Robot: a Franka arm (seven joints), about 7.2 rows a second.
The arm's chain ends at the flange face. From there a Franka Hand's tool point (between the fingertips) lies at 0.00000 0.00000 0.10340 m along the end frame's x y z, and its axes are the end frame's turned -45 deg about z.
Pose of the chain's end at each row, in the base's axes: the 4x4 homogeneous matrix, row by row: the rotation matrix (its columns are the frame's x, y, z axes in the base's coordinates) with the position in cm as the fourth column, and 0 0 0 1 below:
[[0.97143 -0.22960 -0.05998 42.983], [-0.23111 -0.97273 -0.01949 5.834], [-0.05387 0.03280 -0.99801 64.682], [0 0 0 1]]
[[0.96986 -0.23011 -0.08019 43.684], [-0.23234 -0.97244 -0.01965 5.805], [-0.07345 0.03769 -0.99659 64.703], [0 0 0 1]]
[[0.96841 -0.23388 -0.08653 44.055], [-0.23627 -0.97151 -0.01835 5.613], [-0.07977 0.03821 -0.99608 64.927], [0 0 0 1]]
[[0.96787 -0.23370 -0.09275 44.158], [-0.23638 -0.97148 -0.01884 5.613], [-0.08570 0.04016 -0.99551 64.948], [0 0 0 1]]
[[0.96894 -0.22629 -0.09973 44.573], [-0.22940 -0.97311 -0.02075 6.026], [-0.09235 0.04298 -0.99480 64.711], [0 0 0 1]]
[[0.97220 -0.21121 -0.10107 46.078], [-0.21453 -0.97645 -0.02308 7.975], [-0.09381 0.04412 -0.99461 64.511], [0 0 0 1]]
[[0.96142 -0.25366 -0.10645 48.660], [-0.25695 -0.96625 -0.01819 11.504], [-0.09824 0.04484 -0.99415 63.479], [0 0 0 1]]
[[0.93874 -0.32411 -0.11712 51.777], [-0.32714 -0.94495 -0.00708 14.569], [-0.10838 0.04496 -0.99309 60.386], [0 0 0 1]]
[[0.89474 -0.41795 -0.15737 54.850], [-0.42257 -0.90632 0.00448 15.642], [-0.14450 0.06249 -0.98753 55.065], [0 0 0 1]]
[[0.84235 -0.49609 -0.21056 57.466], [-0.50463 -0.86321 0.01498 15.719], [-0.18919 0.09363 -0.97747 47.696], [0 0 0 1]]
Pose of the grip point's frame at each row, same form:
[[0.84926 0.52455 -0.05998 42.363], [0.52440 -0.85124 -0.01949 5.632], [-0.06128 -0.01490 -0.99801 54.363], [0 0 0 1]]
[[0.84851 0.52308 -0.08019 42.855], [0.52333 -0.85191 -0.01965 5.602], [-0.07859 -0.02529 -0.99659 54.398], [0 0 0 1]]
[[0.85015 0.51939 -0.08653 43.160], [0.51989 -0.85403 -0.01835 5.423], [-0.08342 -0.02939 -0.99608 54.628], [0 0 0 1]]
[[0.84964 0.51914 -0.09275 43.199], [0.51979 -0.85409 -0.01884 5.418], [-0.08900 -0.03220 -0.99551 54.654], [0 0 0 1]]
[[0.84516 0.52513 -0.09973 43.542], [0.52588 -0.85030 -0.02075 5.811], [-0.09569 -0.03491 -0.99480 54.425], [0 0 0 1]]
[[0.83680 0.53810 -0.10107 45.033], [0.53876 -0.84215 -0.02308 7.736], [-0.09753 -0.03514 -0.99461 54.227], [0 0 0 1]]
[[0.85919 0.50046 -0.10645 47.559], [0.50155 -0.86493 -0.01819 11.316], [-0.10117 -0.03776 -0.99415 53.199], [0 0 0 1]]
[[0.89297 0.43461 -0.11712 50.566], [0.43686 -0.89950 -0.00708 14.496], [-0.10843 -0.04484 -0.99309 50.117], [0 0 0 1]]
[[0.92821 0.33714 -0.15737 53.223], [0.34206 -0.93967 0.00448 15.688], [-0.14636 -0.05799 -0.98753 44.854], [0 0 0 1]]
[[0.94642 0.24484 -0.21056 55.289], [0.25355 -0.96721 0.01498 15.874], [-0.19998 -0.06757 -0.97747 37.589], [0 0 0 1]]

